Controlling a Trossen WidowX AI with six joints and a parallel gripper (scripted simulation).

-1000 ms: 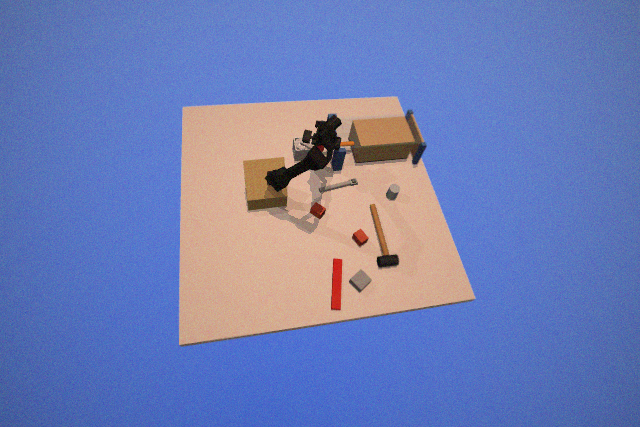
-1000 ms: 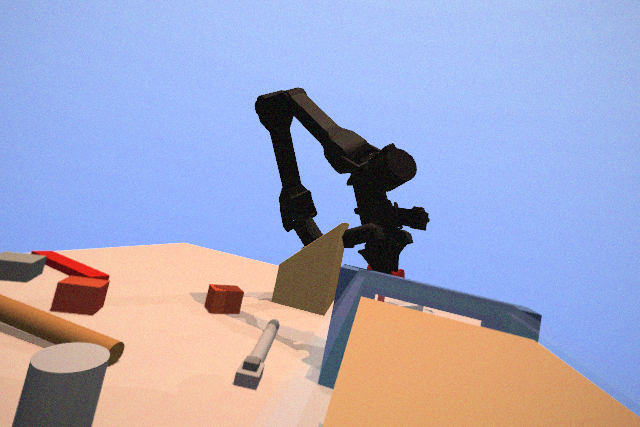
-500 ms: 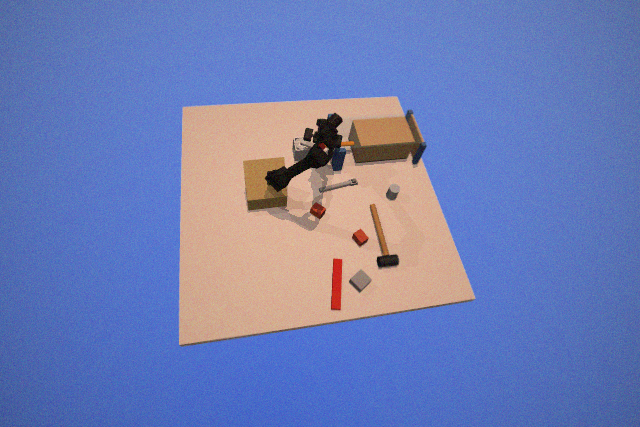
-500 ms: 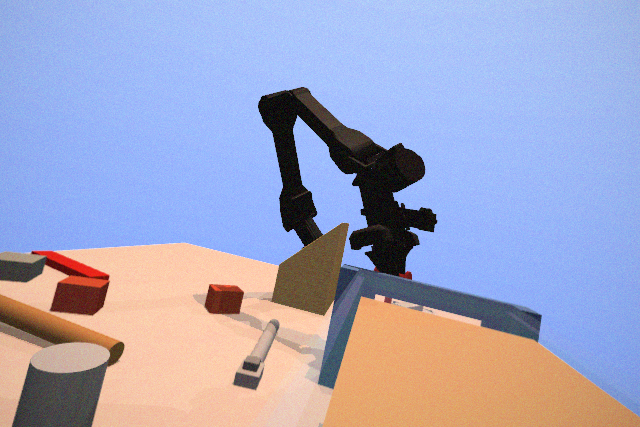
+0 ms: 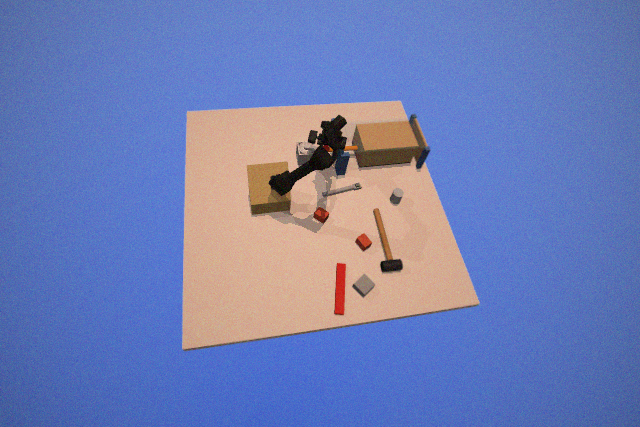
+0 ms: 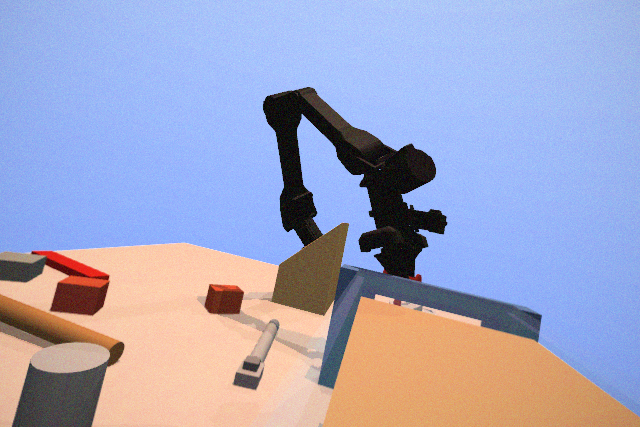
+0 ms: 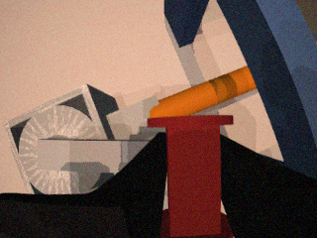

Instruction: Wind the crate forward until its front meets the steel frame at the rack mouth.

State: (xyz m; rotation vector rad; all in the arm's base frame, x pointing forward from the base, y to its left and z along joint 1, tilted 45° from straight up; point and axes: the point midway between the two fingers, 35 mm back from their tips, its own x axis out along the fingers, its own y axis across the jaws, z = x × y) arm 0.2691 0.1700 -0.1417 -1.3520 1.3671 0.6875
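The winch handle lies 4 cm behind my gripper tip and 3 cm below it. Also, from my gripper tip: grey winch (12 cm behind, 10 cm below, 1 cm to the left); blue steel frame (6 cm ahead, 3 cm below, 2 cm to the left); red knob (2 cm to the right, 1 cm behind).
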